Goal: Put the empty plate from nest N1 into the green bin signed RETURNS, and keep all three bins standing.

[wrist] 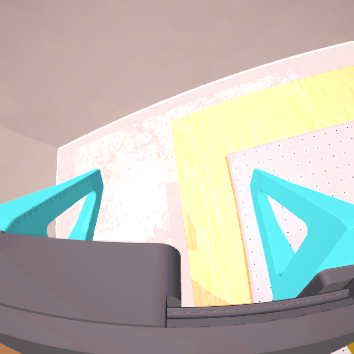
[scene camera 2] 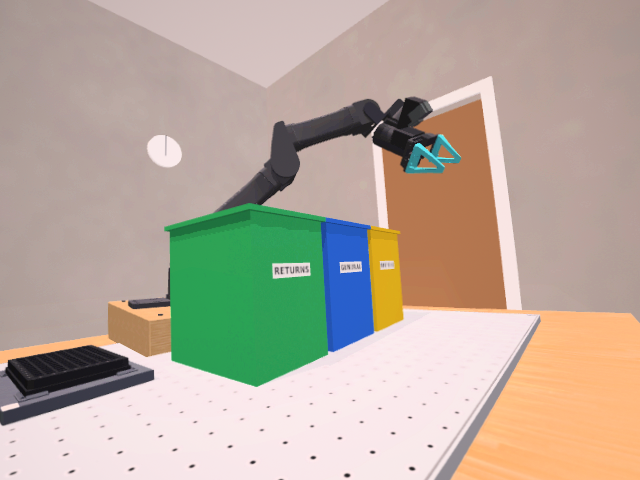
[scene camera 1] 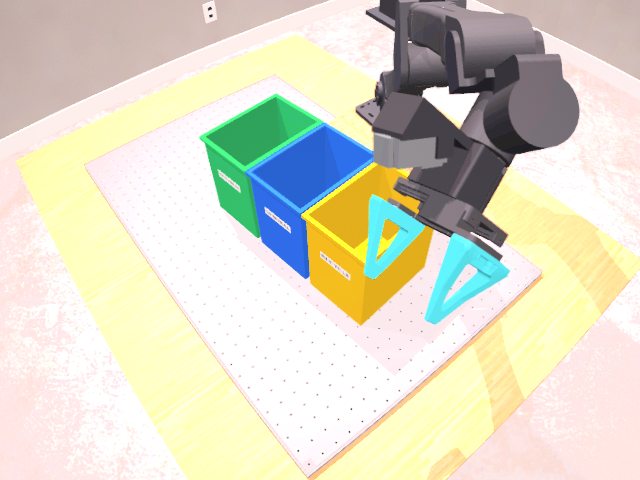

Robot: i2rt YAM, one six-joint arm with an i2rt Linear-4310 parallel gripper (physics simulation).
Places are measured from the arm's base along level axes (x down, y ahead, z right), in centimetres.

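Pixels of known places: gripper, fingertip midpoint: (wrist: 176, 176) (scene camera 2: 452, 165) (scene camera 1: 396, 297).
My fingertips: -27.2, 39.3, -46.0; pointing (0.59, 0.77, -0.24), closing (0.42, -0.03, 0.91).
For each thing: its top centre in the pictures, then the offset to it from my fingertips, as dx, dy, dz. "spot": a spot on its surface instead. Level surfaces: height alone.
- green bin at its top centre: (scene camera 2: 243, 222) (scene camera 1: 261, 128) +14.8, -9.1, +46.9
- upright blue bin at its top centre: (scene camera 1: 313, 163) (scene camera 2: 306, 229) +14.8, -11.8, +34.0
- yellow bin at its top centre: (scene camera 1: 375, 205) (scene camera 2: 346, 234) +14.8, -14.4, +21.0
- black ribbed plate at its top centre: (scene camera 2: 66, 358) +30.2, -16.4, +65.5
- dark grey base at a spot on its surface: (scene camera 2: 135, 384) spot: +32.6, -9.3, +59.8
- white perforated board at its surface level: dx +32.8
- wooden table at its surface level: dx +34.0
The green bin (scene camera 1: 242, 206) (scene camera 2: 217, 299) signed RETURNS stands upright beside the upright blue bin (scene camera 1: 289, 242) (scene camera 2: 348, 304) and yellow bin (scene camera 1: 336, 286) (scene camera 2: 385, 294). Part of the green bin's inside shows in scene camera 1, with no plate in that part. A black ribbed plate (scene camera 2: 67, 366) sits on a dark grey base (scene camera 2: 135, 384) at the left of scene camera 2; no nest number is readable. My gripper (scene camera 1: 401, 298) (scene camera 2: 450, 164) (wrist: 176, 176) is open and empty, high above the board at the yellow bin's end of the row.
The bins stand close together in a row on a white perforated board (scene camera 1: 206, 289) (scene camera 2: 361, 439) on a wooden table (scene camera 1: 93, 232). A wooden block (scene camera 2: 126, 322) with a black part on top stands behind the green bin. The arm reaches over from behind the bins.
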